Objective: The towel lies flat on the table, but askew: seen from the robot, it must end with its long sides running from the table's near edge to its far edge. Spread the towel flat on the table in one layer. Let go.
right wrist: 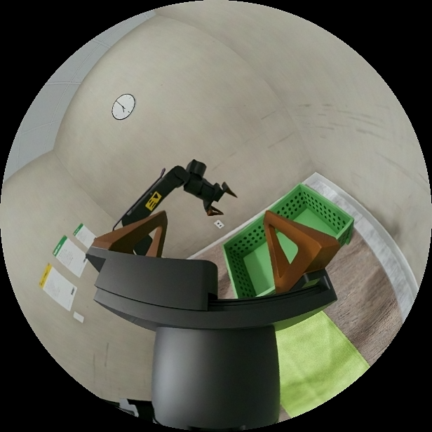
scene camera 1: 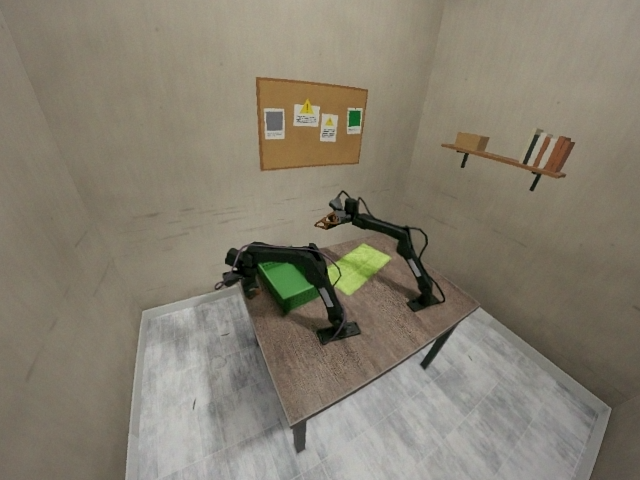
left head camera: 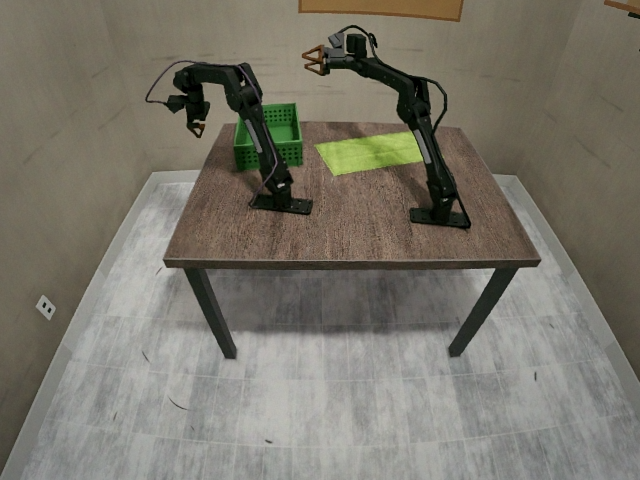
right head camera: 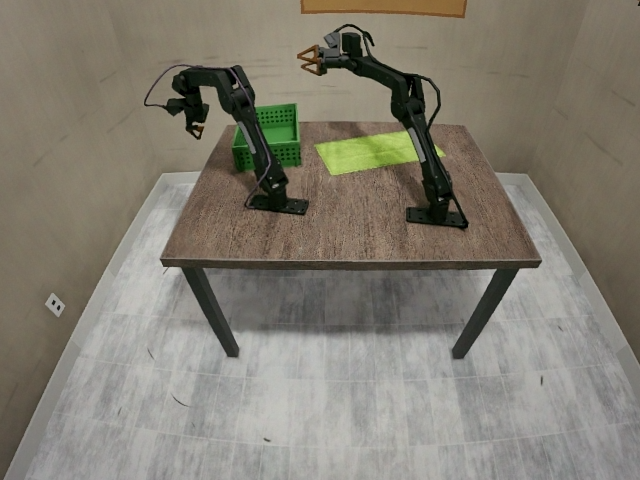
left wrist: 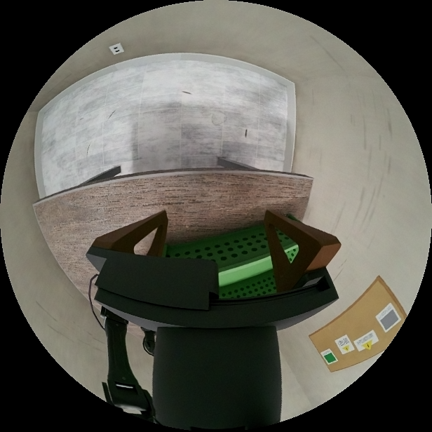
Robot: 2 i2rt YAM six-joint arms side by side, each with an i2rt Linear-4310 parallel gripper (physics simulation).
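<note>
The lime-green towel [left head camera: 369,152] [right head camera: 369,152] [scene camera 1: 361,266] [right wrist: 320,360] lies flat on the table [left head camera: 336,232] [right head camera: 336,232] [scene camera 1: 330,382]. In the head views its long sides run mostly left to right, slanting up toward the right. The right arm crosses in front of its right part. My left gripper [left head camera: 197,130] [right head camera: 196,132] [scene camera 1: 253,293] [left wrist: 215,215] is open and empty, raised left of the basket, away from the towel. My right gripper [left head camera: 305,60] [right head camera: 300,61] [scene camera 1: 319,225] is open and empty, high above the table's far side, up and left of the towel.
A green perforated basket [left head camera: 289,153] [right head camera: 289,153] [scene camera 1: 302,298] [left wrist: 245,245] [right wrist: 327,212] stands on the table left of the towel, behind the left arm. The two arm bases stand nearer the table's front edge. A wall with a cork board [scene camera 1: 310,155] rises beyond the table.
</note>
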